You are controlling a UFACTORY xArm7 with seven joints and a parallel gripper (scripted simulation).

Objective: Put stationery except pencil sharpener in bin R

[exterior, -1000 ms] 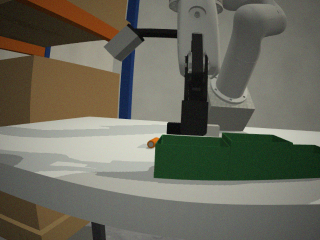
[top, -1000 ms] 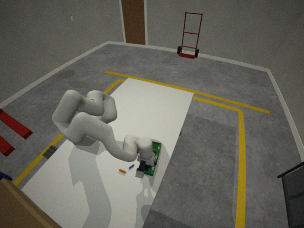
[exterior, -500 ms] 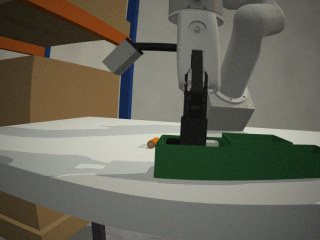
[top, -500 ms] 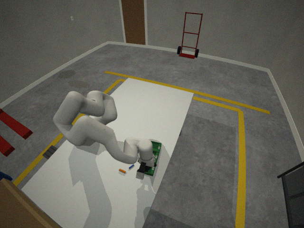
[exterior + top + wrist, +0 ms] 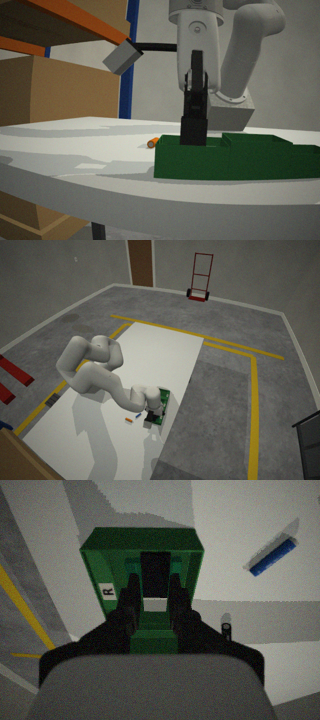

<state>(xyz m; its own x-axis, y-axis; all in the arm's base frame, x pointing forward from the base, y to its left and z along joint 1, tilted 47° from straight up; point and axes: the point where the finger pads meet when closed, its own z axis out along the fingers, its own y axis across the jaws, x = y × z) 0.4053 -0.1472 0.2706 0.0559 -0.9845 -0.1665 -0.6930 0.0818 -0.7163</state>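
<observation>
Right now the black block is 1 cm to the left of my hand and 2 cm below it. Also, from my hand: black cylinder (12 cm behind, 11 cm to the left, 4 cm below); blue cylinder (11 cm behind, 3 cm to the right, 4 cm below); small green block (4 cm below).
</observation>
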